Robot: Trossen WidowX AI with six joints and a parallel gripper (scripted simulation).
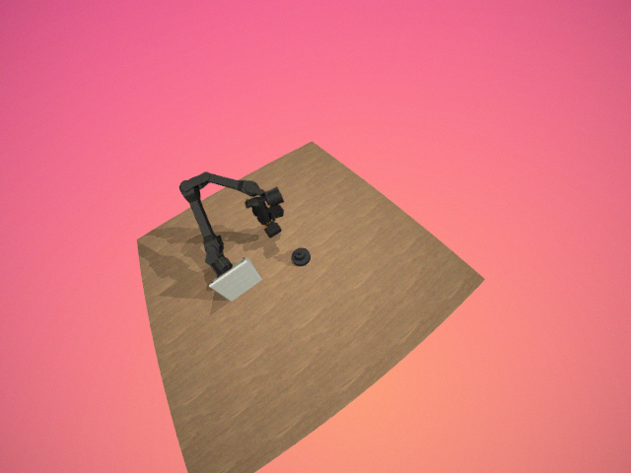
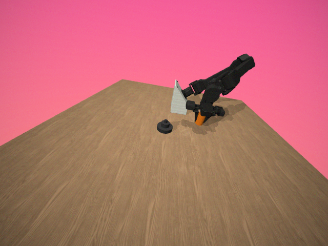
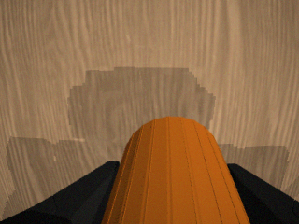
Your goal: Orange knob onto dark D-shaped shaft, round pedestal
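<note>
Now: gripper tip 5 cm short of the dark round pedestal, 18 cm to the left of it and 3 cm above it. Also, from my gripper tip: orange knob: 2 cm above.
</note>
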